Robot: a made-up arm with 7 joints. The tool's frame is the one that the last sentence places. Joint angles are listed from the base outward.
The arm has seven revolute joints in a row. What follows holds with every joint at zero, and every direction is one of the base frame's.
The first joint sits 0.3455 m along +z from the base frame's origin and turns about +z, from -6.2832 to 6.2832 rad.
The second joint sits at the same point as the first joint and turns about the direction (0, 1, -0.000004), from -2.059 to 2.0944 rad.
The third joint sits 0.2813 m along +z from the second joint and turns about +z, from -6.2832 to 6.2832 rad.
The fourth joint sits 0.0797 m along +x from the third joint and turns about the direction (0, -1, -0.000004), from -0.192 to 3.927 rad.
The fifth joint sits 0.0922 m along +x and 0.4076 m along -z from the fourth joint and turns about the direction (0, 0.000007, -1), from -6.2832 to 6.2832 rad.
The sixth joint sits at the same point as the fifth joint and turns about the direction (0, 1, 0.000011), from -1.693 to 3.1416 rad.
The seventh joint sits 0.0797 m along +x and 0.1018 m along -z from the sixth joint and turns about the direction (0, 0.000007, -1), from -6.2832 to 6.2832 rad.
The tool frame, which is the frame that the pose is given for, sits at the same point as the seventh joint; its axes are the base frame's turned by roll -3.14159, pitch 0 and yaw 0 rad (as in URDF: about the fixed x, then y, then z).
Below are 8 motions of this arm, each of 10 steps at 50 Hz.
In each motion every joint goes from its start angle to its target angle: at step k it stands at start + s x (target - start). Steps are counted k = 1, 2, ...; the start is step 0. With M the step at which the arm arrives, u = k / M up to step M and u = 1 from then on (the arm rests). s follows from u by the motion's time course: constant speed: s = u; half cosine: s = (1 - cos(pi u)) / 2; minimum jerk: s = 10 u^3 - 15 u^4 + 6 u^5.
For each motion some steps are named. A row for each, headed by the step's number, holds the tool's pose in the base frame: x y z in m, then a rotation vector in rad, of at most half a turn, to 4 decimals.
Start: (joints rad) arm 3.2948 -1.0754 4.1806 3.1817 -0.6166 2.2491 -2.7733
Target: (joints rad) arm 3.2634 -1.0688 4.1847 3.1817 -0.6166 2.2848 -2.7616
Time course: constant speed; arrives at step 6
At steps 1, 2, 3, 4, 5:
1: 0.6415 0.1242 0.5817 -0.0120 -2.8601 -0.4567
2: 0.6412 0.1208 0.5821 -0.0198 -2.8563 -0.4548
3: 0.6409 0.1174 0.5824 -0.0276 -2.8524 -0.4528
4: 0.6405 0.1140 0.5828 -0.0353 -2.8486 -0.4509
5: 0.6402 0.1106 0.5832 -0.0430 -2.8447 -0.4490

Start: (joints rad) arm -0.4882 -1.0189 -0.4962 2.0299 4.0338 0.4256 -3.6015
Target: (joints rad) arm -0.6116 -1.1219 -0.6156 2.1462 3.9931 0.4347 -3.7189
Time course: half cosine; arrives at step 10
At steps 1, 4, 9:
1: -0.3307 -0.0841 1.0530 -0.7145 -0.7630 2.5728
4: -0.3807 -0.0579 1.0356 -0.8002 -0.7342 2.4523
9: -0.4689 0.0063 0.9922 -0.9538 -0.6856 2.2092

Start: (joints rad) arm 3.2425 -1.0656 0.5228 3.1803 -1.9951 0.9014 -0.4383
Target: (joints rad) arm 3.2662 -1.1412 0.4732 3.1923 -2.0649 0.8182 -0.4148
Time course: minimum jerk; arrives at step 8
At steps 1, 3, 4, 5, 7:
1: 0.7135 0.1194 0.7141 -1.2796 -0.1954 -1.0729
3: 0.7215 0.1225 0.6976 -1.3151 -0.1705 -1.0760
4: 0.7281 0.1252 0.6831 -1.3457 -0.1496 -1.0788
5: 0.7343 0.1278 0.6686 -1.3763 -0.1294 -1.0819
7: 0.7410 0.1308 0.6519 -1.4114 -0.1069 -1.0855

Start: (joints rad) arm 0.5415 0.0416 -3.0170 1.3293 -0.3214 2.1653 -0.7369
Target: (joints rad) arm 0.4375 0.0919 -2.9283 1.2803 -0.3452 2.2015 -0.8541
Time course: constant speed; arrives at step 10
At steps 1, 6, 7, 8, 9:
1: -0.3935 -0.2574 0.5182 -1.4358 1.8116 0.3674
6: -0.3884 -0.2484 0.5208 -1.4565 1.7613 0.3518
7: -0.3874 -0.2466 0.5213 -1.4602 1.7513 0.3488
8: -0.3863 -0.2449 0.5218 -1.4638 1.7413 0.3457
9: -0.3853 -0.2431 0.5223 -1.4673 1.7313 0.3427

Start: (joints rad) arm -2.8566 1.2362 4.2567 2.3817 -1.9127 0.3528 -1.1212
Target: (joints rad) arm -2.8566 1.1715 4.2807 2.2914 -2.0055 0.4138 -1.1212
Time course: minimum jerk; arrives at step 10
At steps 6, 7, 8, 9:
6: -0.6824 0.2063 0.7425 -0.5353 -0.4192 1.0328
7: -0.6753 0.2141 0.7489 -0.5278 -0.4064 1.0200
8: -0.6704 0.2194 0.7530 -0.5229 -0.3979 1.0112
9: -0.6680 0.2219 0.7549 -0.5206 -0.3939 1.0071

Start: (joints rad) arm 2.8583 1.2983 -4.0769 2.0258 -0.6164 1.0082 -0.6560
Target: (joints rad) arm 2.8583 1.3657 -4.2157 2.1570 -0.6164 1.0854 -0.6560
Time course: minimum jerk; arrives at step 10
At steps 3, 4, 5, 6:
3: -0.5860 -0.2916 0.7643 1.2965 -1.2460 1.3051
4: -0.6009 -0.2888 0.7480 1.2861 -1.2851 1.3068
5: -0.6178 -0.2850 0.7284 1.2735 -1.3312 1.3084
6: -0.6340 -0.2807 0.7084 1.2607 -1.3773 1.3097

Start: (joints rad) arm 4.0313 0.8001 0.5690 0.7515 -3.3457 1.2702 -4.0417
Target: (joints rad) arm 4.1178 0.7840 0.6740 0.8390 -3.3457 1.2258 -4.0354
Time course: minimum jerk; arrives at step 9
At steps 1, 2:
1: 0.0330 -0.4520 0.0315 1.5700 -0.8888 0.7882
2: 0.0377 -0.4553 0.0341 1.5689 -0.8806 0.7988

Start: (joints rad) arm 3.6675 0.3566 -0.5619 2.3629 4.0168 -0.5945 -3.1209
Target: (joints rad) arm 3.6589 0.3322 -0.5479 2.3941 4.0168 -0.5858 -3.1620
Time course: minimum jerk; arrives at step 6
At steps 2, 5, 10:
2: -0.5478 -0.1749 0.7906 -0.1183 -1.6238 0.8064
5: -0.5359 -0.1727 0.8098 -0.0829 -1.5770 0.7946
10: -0.5353 -0.1726 0.8107 -0.0813 -1.5748 0.7940

